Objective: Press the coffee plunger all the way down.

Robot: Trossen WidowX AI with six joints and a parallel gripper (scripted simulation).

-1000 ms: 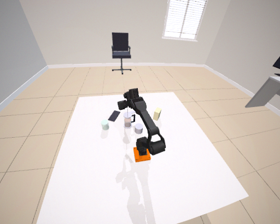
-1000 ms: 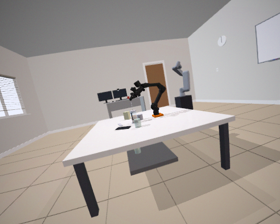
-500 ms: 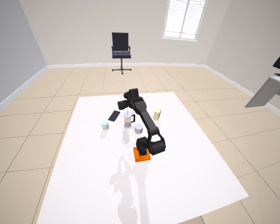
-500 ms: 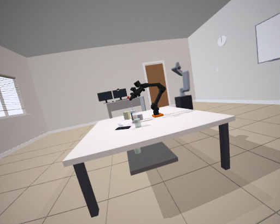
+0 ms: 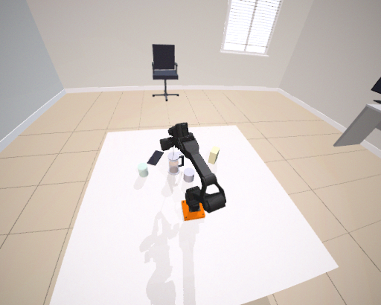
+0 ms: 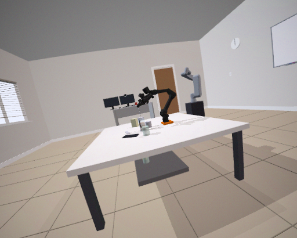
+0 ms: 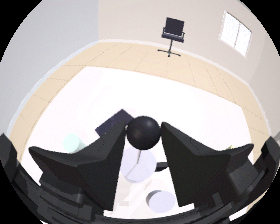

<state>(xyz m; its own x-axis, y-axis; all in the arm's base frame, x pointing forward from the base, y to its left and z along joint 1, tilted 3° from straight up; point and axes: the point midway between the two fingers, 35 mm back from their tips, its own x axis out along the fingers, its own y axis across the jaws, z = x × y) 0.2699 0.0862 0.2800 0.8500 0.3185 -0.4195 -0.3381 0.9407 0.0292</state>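
My gripper tip is 14 cm above the coffee press and 2 cm to the left of it. The rest, counted from my gripper tip: dark flat slab 27 cm below, 13 cm to the left, 13 cm ahead; then grey cup 24 cm below, 10 cm to the right, 9 cm behind.
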